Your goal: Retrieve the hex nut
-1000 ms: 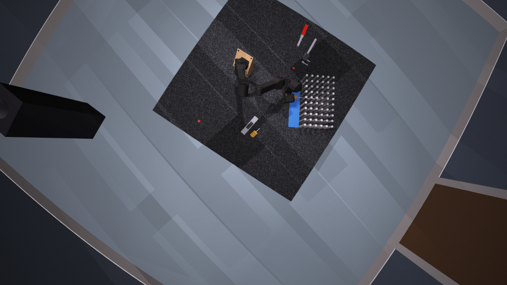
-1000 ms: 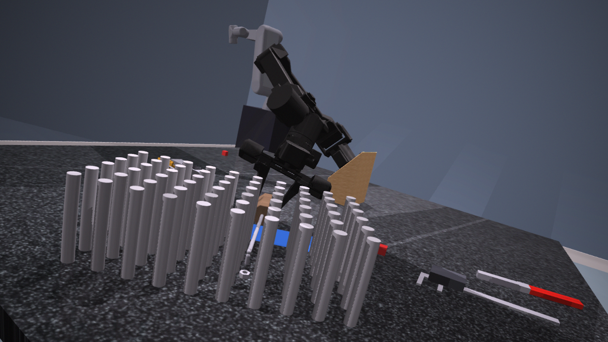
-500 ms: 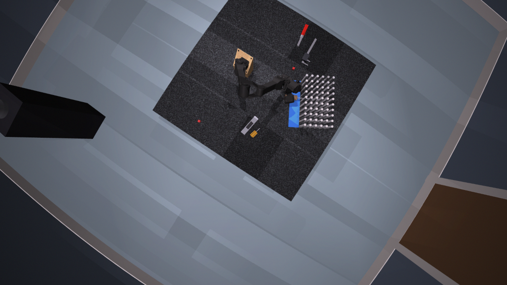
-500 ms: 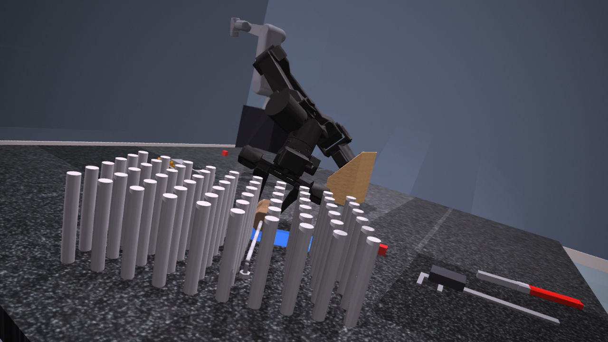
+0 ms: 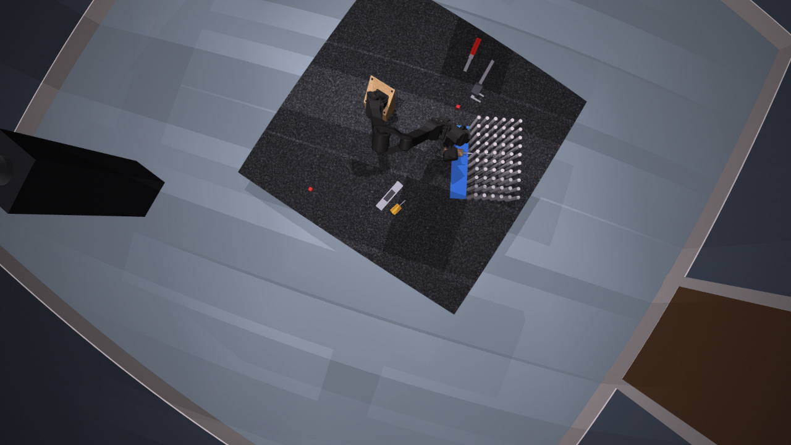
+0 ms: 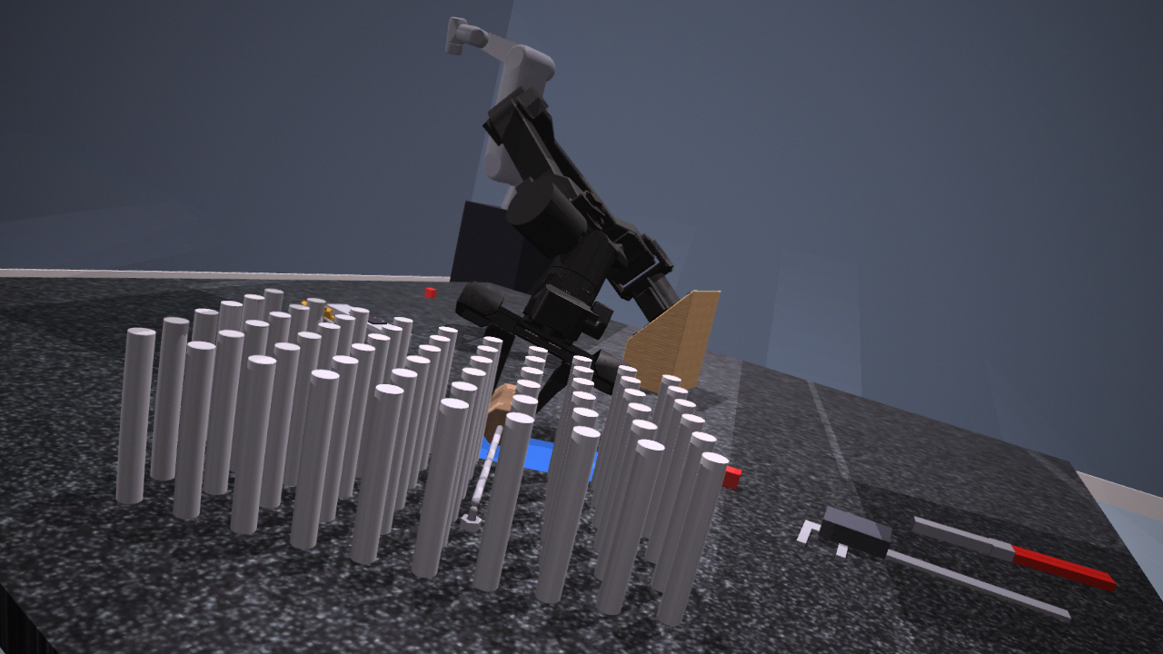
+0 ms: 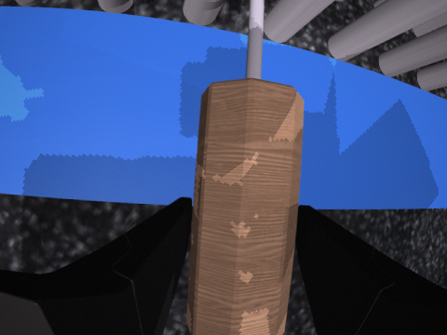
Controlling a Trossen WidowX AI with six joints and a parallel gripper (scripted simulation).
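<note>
Now: gripper tip 5 cm short of the blue taped strip, 1 cm to the left of it and 2 cm above it. Also, from my gripper tip: yellow tool 8 cm behind, 37 cm to the right; flat grey piece 14 cm behind, 35 cm to the right; hex nut 18 cm ahead, 11 cm to the left, 2 cm below.
</note>
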